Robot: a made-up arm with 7 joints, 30 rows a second.
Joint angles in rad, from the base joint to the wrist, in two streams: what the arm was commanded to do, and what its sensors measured. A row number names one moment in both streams.
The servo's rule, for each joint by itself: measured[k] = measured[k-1] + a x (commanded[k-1-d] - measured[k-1]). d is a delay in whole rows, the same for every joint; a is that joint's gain. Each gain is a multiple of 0.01, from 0.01 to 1. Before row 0 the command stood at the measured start. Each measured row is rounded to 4 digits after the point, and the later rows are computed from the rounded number. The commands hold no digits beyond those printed.
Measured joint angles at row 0: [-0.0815 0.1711 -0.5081 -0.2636 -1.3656 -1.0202 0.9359]
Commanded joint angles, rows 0 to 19: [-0.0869 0.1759 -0.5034 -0.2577 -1.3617 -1.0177 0.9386]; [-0.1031 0.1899 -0.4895 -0.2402 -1.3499 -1.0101 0.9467]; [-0.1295 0.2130 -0.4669 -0.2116 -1.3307 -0.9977 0.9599]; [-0.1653 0.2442 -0.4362 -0.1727 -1.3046 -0.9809 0.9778]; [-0.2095 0.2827 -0.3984 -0.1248 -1.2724 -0.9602 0.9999]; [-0.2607 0.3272 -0.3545 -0.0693 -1.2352 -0.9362 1.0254]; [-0.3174 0.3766 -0.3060 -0.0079 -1.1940 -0.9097 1.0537]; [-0.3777 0.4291 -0.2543 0.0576 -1.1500 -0.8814 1.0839]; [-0.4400 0.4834 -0.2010 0.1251 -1.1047 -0.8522 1.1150]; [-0.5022 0.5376 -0.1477 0.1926 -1.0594 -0.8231 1.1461]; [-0.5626 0.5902 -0.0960 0.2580 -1.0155 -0.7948 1.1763]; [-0.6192 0.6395 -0.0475 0.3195 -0.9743 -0.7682 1.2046]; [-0.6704 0.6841 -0.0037 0.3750 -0.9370 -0.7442 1.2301]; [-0.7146 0.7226 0.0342 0.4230 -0.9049 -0.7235 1.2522]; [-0.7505 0.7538 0.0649 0.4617 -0.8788 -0.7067 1.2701]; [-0.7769 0.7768 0.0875 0.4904 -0.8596 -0.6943 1.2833]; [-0.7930 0.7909 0.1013 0.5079 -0.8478 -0.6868 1.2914]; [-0.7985 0.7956 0.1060 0.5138 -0.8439 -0.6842 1.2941]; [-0.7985 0.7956 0.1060 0.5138 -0.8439 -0.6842 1.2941]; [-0.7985 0.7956 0.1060 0.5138 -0.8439 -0.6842 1.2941]
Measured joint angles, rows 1 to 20: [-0.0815 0.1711 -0.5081 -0.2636 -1.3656 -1.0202 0.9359]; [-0.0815 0.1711 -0.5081 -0.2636 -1.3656 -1.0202 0.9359]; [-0.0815 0.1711 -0.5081 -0.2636 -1.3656 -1.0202 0.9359]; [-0.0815 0.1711 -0.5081 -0.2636 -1.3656 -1.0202 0.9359]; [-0.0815 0.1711 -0.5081 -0.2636 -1.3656 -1.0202 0.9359]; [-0.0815 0.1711 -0.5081 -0.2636 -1.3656 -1.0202 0.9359]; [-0.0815 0.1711 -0.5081 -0.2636 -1.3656 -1.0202 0.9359]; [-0.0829 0.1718 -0.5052 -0.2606 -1.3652 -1.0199 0.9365]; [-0.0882 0.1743 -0.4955 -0.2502 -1.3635 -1.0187 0.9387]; [-0.0989 0.1797 -0.4778 -0.2305 -1.3599 -1.0162 0.9434]; [-0.1162 0.1887 -0.4520 -0.2010 -1.3538 -1.0120 0.9510]; [-0.1405 0.2019 -0.4188 -0.1621 -1.3448 -1.0058 0.9618]; [-0.1718 0.2194 -0.3789 -0.1148 -1.3327 -0.9974 0.9758]; [-0.2097 0.2414 -0.3337 -0.0603 -1.3174 -0.9869 0.9929]; [-0.2534 0.2677 -0.2845 -0.0002 -1.2990 -0.9742 1.0129]; [-0.3019 0.2979 -0.2327 0.0637 -1.2776 -0.9596 1.0354]; [-0.3540 0.3315 -0.1800 0.1294 -1.2536 -0.9432 1.0598]; [-0.4082 0.3677 -0.1279 0.1950 -1.2274 -0.9254 1.0854]; [-0.4631 0.4058 -0.0781 0.2585 -1.1996 -0.9065 1.1116]; [-0.5170 0.4448 -0.0320 0.3179 -1.1707 -0.8870 1.1377]
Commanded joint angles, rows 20 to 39: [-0.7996 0.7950 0.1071 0.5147 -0.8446 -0.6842 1.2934]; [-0.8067 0.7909 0.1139 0.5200 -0.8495 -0.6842 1.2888]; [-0.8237 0.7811 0.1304 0.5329 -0.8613 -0.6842 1.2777]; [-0.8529 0.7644 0.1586 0.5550 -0.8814 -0.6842 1.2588]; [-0.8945 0.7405 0.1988 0.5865 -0.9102 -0.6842 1.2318]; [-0.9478 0.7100 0.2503 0.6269 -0.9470 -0.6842 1.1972]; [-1.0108 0.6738 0.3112 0.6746 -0.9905 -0.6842 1.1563]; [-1.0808 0.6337 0.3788 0.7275 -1.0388 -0.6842 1.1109]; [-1.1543 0.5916 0.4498 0.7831 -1.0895 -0.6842 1.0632]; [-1.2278 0.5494 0.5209 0.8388 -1.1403 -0.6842 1.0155]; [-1.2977 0.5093 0.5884 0.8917 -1.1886 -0.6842 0.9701]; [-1.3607 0.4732 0.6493 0.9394 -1.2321 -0.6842 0.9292]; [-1.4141 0.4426 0.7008 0.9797 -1.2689 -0.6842 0.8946]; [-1.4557 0.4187 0.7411 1.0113 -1.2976 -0.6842 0.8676]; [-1.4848 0.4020 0.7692 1.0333 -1.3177 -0.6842 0.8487]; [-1.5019 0.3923 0.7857 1.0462 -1.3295 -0.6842 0.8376]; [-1.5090 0.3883 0.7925 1.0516 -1.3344 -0.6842 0.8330]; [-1.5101 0.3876 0.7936 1.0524 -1.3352 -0.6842 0.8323]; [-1.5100 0.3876 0.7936 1.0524 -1.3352 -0.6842 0.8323]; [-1.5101 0.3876 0.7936 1.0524 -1.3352 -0.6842 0.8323]
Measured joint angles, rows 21 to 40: [-0.5684 0.4837 0.0090 0.3715 -1.1415 -0.8674 1.1629]; [-0.6157 0.5215 0.0437 0.4175 -1.1126 -0.8481 1.1865]; [-0.6576 0.5572 0.0709 0.4547 -1.0848 -0.8296 1.2078]; [-0.6928 0.5899 0.0897 0.4818 -1.0587 -0.8125 1.2262]; [-0.7203 0.6187 0.0998 0.4981 -1.0351 -0.7971 1.2411]; [-0.7406 0.6435 0.1036 0.5061 -1.0141 -0.7836 1.2528]; [-0.7557 0.6648 0.1051 0.5100 -0.9954 -0.7717 1.2619]; [-0.7671 0.6830 0.1063 0.5124 -0.9788 -0.7612 1.2688]; [-0.7774 0.6981 0.1110 0.5163 -0.9646 -0.7520 1.2732]; [-0.7894 0.7097 0.1230 0.5248 -0.9532 -0.7439 1.2742]; [-0.8059 0.7174 0.1451 0.5402 -0.9453 -0.7367 1.2708]; [-0.8289 0.7206 0.1784 0.5638 -0.9414 -0.7304 1.2622]; [-0.8598 0.7191 0.2230 0.5960 -0.9420 -0.7249 1.2479]; [-0.8991 0.7128 0.2777 0.6361 -0.9473 -0.7200 1.2277]; [-0.9463 0.7017 0.3404 0.6827 -0.9574 -0.7157 1.2020]; [-1.0004 0.6863 0.4082 0.7339 -0.9719 -0.7119 1.1715]; [-1.0595 0.6671 0.4781 0.7874 -0.9904 -0.7086 1.1372]; [-1.1214 0.6450 0.5465 0.8406 -1.0122 -0.7057 1.1004]; [-1.1836 0.6209 0.6102 0.8910 -1.0364 -0.7031 1.0627]; [-1.2435 0.5959 0.6664 0.9362 -1.0620 -0.7008 1.0257]
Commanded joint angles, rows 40 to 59: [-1.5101 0.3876 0.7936 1.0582 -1.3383 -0.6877 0.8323]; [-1.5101 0.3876 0.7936 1.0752 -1.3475 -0.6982 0.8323]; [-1.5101 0.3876 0.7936 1.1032 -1.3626 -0.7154 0.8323]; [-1.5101 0.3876 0.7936 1.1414 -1.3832 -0.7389 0.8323]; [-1.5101 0.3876 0.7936 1.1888 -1.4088 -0.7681 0.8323]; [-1.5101 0.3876 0.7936 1.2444 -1.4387 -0.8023 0.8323]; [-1.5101 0.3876 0.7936 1.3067 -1.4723 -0.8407 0.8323]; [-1.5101 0.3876 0.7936 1.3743 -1.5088 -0.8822 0.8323]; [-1.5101 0.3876 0.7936 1.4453 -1.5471 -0.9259 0.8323]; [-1.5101 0.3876 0.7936 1.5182 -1.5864 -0.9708 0.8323]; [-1.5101 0.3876 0.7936 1.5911 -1.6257 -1.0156 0.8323]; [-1.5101 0.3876 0.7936 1.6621 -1.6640 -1.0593 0.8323]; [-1.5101 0.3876 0.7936 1.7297 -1.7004 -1.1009 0.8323]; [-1.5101 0.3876 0.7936 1.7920 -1.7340 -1.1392 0.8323]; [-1.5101 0.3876 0.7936 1.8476 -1.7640 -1.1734 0.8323]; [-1.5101 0.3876 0.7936 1.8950 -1.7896 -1.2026 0.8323]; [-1.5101 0.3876 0.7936 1.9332 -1.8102 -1.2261 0.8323]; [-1.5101 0.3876 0.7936 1.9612 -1.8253 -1.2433 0.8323]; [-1.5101 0.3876 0.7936 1.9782 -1.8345 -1.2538 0.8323]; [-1.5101 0.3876 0.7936 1.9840 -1.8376 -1.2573 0.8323]
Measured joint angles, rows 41 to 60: [-1.2987 0.5711 0.7127 0.9745 -1.0879 -0.6988 0.9909]; [-1.3471 0.5474 0.7477 1.0045 -1.1132 -0.6970 0.9596]; [-1.3873 0.5257 0.7713 1.0258 -1.1370 -0.6955 0.9328]; [-1.4189 0.5065 0.7844 1.0390 -1.1587 -0.6941 0.9108]; [-1.4426 0.4899 0.7901 1.0458 -1.1781 -0.6929 0.8935]; [-1.4601 0.4756 0.7923 1.0492 -1.1954 -0.6919 0.8800]; [-1.4731 0.4633 0.7931 1.0508 -1.2108 -0.6910 0.8695]; [-1.4827 0.4527 0.7934 1.0546 -1.2248 -0.6906 0.8613]; [-1.4898 0.4436 0.7935 1.0651 -1.2383 -0.6915 0.8549]; [-1.4951 0.4358 0.7936 1.0845 -1.2520 -0.6944 0.8499]; [-1.4990 0.4291 0.7936 1.1135 -1.2664 -0.6997 0.8460]; [-1.5019 0.4233 0.7936 1.1519 -1.2821 -0.7079 0.8430]; [-1.5040 0.4183 0.7936 1.1991 -1.2993 -0.7192 0.8406]; [-1.5056 0.4140 0.7936 1.2540 -1.3183 -0.7338 0.8388]; [-1.5068 0.4103 0.7936 1.3154 -1.3393 -0.7516 0.8374]; [-1.5077 0.4071 0.7936 1.3816 -1.3622 -0.7725 0.8363]; [-1.5083 0.4044 0.7936 1.4513 -1.3869 -0.7963 0.8354]; [-1.5088 0.4020 0.7936 1.5226 -1.4132 -0.8226 0.8347]; [-1.5091 0.4000 0.7936 1.5937 -1.4408 -0.8510 0.8342]; [-1.5094 0.3983 0.7936 1.6631 -1.4694 -0.8810 0.8338]
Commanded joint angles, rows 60 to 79: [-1.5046 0.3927 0.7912 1.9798 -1.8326 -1.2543 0.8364]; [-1.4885 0.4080 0.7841 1.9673 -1.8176 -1.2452 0.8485]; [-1.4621 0.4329 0.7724 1.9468 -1.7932 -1.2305 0.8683]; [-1.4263 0.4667 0.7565 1.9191 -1.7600 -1.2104 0.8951]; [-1.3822 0.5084 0.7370 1.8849 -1.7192 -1.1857 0.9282]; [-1.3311 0.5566 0.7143 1.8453 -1.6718 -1.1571 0.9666]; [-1.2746 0.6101 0.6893 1.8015 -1.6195 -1.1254 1.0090]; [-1.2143 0.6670 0.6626 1.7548 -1.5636 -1.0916 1.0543]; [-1.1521 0.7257 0.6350 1.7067 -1.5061 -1.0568 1.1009]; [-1.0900 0.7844 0.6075 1.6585 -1.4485 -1.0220 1.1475]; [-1.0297 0.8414 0.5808 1.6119 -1.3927 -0.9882 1.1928]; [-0.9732 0.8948 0.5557 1.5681 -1.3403 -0.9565 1.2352]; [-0.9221 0.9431 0.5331 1.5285 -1.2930 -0.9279 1.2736]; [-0.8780 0.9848 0.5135 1.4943 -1.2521 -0.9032 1.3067]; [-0.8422 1.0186 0.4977 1.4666 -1.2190 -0.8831 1.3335]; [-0.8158 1.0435 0.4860 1.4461 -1.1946 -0.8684 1.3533]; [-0.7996 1.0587 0.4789 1.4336 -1.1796 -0.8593 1.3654]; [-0.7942 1.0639 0.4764 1.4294 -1.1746 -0.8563 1.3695]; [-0.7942 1.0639 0.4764 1.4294 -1.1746 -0.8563 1.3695]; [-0.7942 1.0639 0.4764 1.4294 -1.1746 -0.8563 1.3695]
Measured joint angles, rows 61 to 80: [-1.5096 0.3968 0.7936 1.7288 -1.4985 -0.9120 0.8335]; [-1.5097 0.3955 0.7936 1.7894 -1.5277 -0.9434 0.8332]; [-1.5098 0.3944 0.7936 1.8433 -1.5565 -0.9745 0.8330]; [-1.5099 0.3934 0.7936 1.8891 -1.5844 -1.0047 0.8328]; [-1.5100 0.3926 0.7936 1.9259 -1.6109 -1.0333 0.8327]; [-1.5100 0.3919 0.7936 1.9526 -1.6355 -1.0598 0.8326]; [-1.5100 0.3913 0.7936 1.9686 -1.6577 -1.0835 0.8325]; [-1.5086 0.3915 0.7921 1.9743 -1.6769 -1.1040 0.8334]; [-1.5034 0.3938 0.7871 1.9707 -1.6924 -1.1209 0.8367]; [-1.4927 0.3993 0.7780 1.9585 -1.7035 -1.1341 0.8437]; [-1.4754 0.4087 0.7647 1.9384 -1.7097 -1.1433 0.8550]; [-1.4512 0.4227 0.7475 1.9111 -1.7107 -1.1484 0.8711]; [-1.4200 0.4414 0.7269 1.8775 -1.7064 -1.1494 0.8921]; [-1.3822 0.4650 0.7036 1.8387 -1.6968 -1.1465 0.9178]; [-1.3385 0.4933 0.6782 1.7959 -1.6821 -1.1399 0.9478]; [-1.2900 0.5258 0.6514 1.7504 -1.6627 -1.1299 0.9815]; [-1.2380 0.5620 0.6242 1.7035 -1.6391 -1.1170 1.0180]; [-1.1838 0.6011 0.5973 1.6568 -1.6120 -1.1015 1.0565]; [-1.1290 0.6422 0.5715 1.6116 -1.5821 -1.0841 1.0958]; [-1.0752 0.6843 0.5477 1.5692 -1.5503 -1.0654 1.1349]
